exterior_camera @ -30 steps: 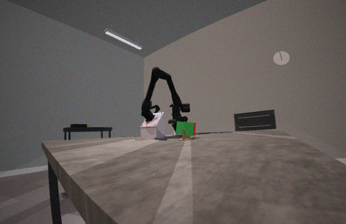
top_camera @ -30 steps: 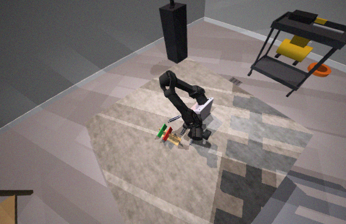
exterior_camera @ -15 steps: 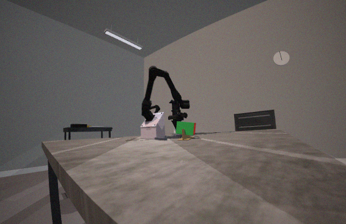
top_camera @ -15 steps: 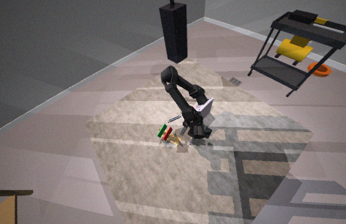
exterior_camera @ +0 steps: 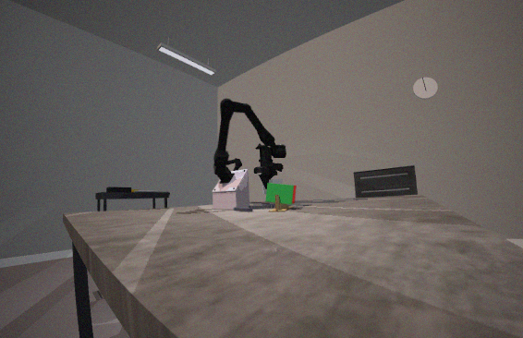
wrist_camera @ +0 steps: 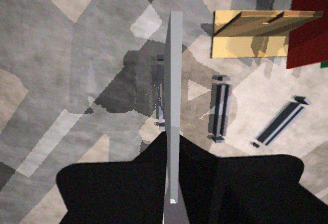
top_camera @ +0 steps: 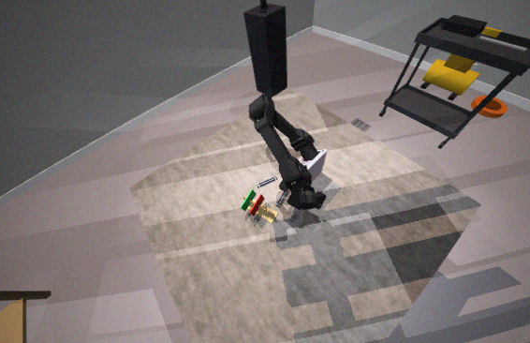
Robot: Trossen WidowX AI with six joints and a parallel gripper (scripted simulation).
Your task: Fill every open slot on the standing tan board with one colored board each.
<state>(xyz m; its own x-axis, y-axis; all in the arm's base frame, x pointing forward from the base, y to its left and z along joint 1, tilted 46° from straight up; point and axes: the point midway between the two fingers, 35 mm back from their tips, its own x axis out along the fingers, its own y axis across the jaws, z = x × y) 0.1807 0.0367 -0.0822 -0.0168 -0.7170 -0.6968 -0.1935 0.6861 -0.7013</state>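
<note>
Now: the red board 150 mm ahead of my gripper tip, 140 mm to the right of it and 30 mm below it. The rest, counted from my gripper tip: tan board: 140 mm ahead, 140 mm to the right, 60 mm below; green board: 160 mm ahead, 190 mm to the right, 30 mm below; grey-white board: 30 mm ahead, 10 mm to the left.
</note>
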